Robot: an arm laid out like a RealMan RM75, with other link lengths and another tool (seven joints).
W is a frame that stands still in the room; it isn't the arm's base.
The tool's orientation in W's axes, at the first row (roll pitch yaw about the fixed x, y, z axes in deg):
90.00, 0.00, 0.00
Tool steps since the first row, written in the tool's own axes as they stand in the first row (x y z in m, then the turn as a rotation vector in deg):
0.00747, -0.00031, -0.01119, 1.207, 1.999, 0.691
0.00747, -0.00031, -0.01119, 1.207, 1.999, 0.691
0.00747, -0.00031, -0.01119, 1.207, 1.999, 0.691
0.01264, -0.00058, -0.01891, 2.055, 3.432, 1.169
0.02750, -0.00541, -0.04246, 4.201, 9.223, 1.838
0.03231, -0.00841, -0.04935, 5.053, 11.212, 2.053
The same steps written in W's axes. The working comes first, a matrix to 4 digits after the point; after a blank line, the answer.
The tool's axes in the first row as the columns of a matrix, in W's axes (used below as rounded here):
1.0000, 0.0000, 0.0000
0.0000, 0.0000, -1.0000
0.0000, 1.0000, 0.0000

0.00747, 0.01119, -0.00031, 1.207, -0.691, 1.999
0.00747, 0.01119, -0.00031, 1.207, -0.691, 1.999
0.00747, 0.01119, -0.00031, 1.207, -0.691, 1.999
0.01264, 0.01891, -0.00058, 2.055, -1.169, 3.432
0.02750, 0.04246, -0.00541, 4.201, -1.838, 9.223
0.03231, 0.04935, -0.00841, 5.053, -2.053, 11.212

